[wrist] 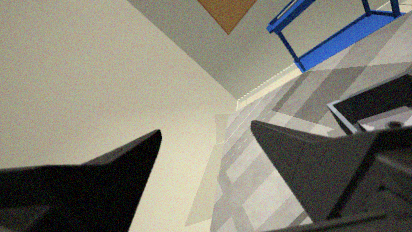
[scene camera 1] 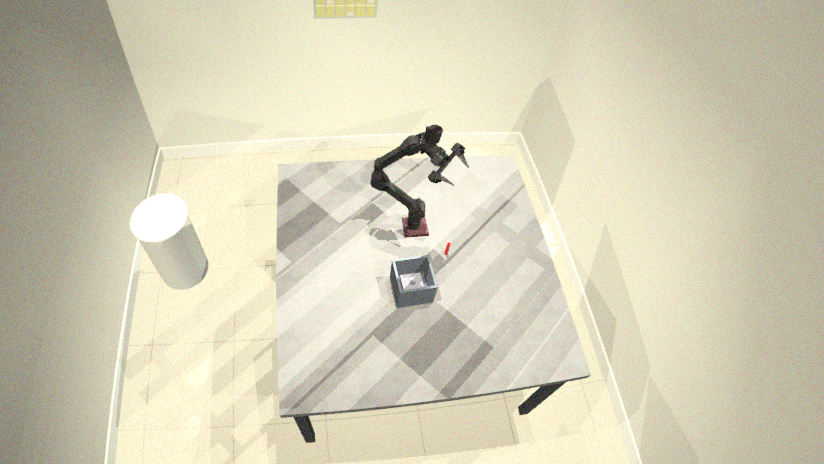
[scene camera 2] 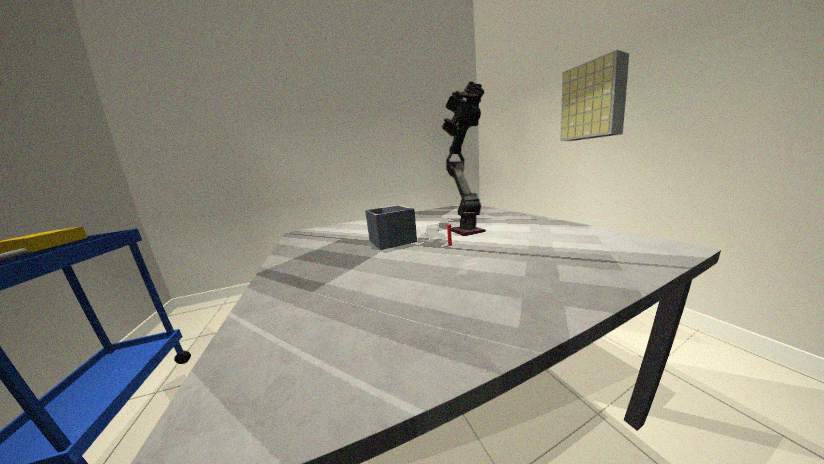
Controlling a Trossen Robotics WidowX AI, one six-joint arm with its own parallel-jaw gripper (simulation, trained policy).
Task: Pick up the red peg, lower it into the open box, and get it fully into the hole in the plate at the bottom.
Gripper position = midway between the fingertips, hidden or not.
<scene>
I see my gripper (scene camera 2: 452, 107) and a grey-blue box (scene camera 2: 388, 227).
The grey-blue box shows as well in scene camera 1 (scene camera 1: 420, 264). My gripper is seen too in the wrist view (wrist: 206, 129) and in scene camera 1 (scene camera 1: 461, 176).
</scene>
